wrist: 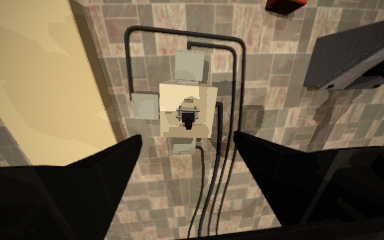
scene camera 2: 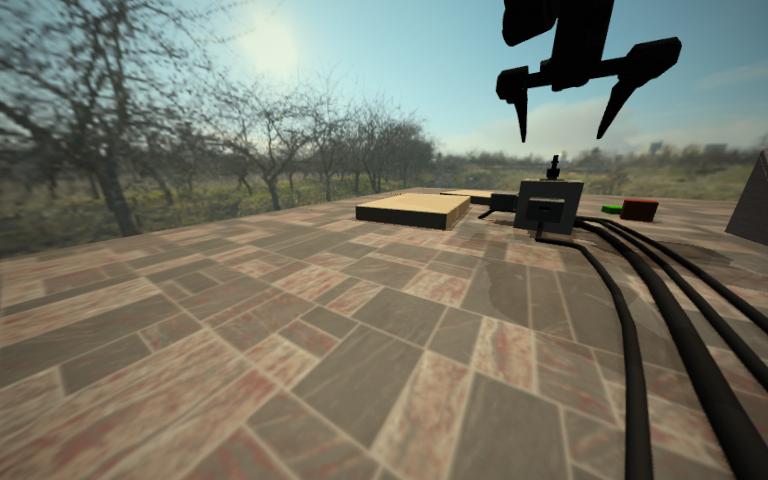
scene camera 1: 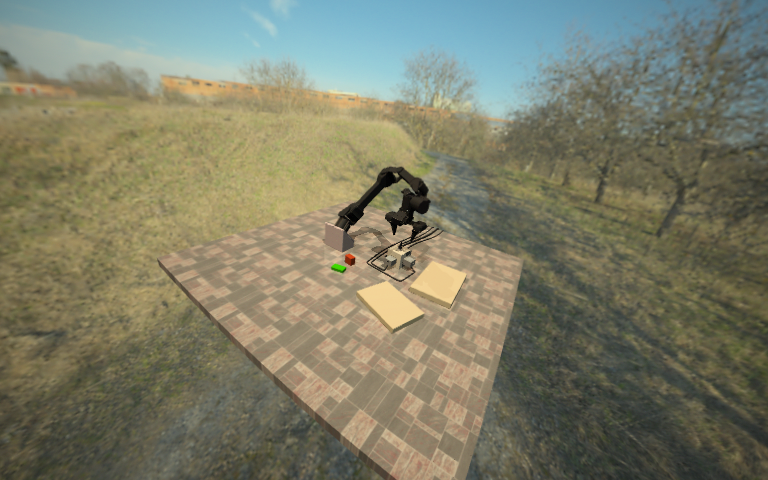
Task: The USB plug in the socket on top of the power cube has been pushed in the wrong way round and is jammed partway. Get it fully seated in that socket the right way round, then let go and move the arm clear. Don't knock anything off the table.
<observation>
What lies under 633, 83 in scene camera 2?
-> My gripper.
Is my gripper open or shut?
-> Open.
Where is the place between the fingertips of my gripper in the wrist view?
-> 189, 137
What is my gripper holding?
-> Nothing.
</observation>
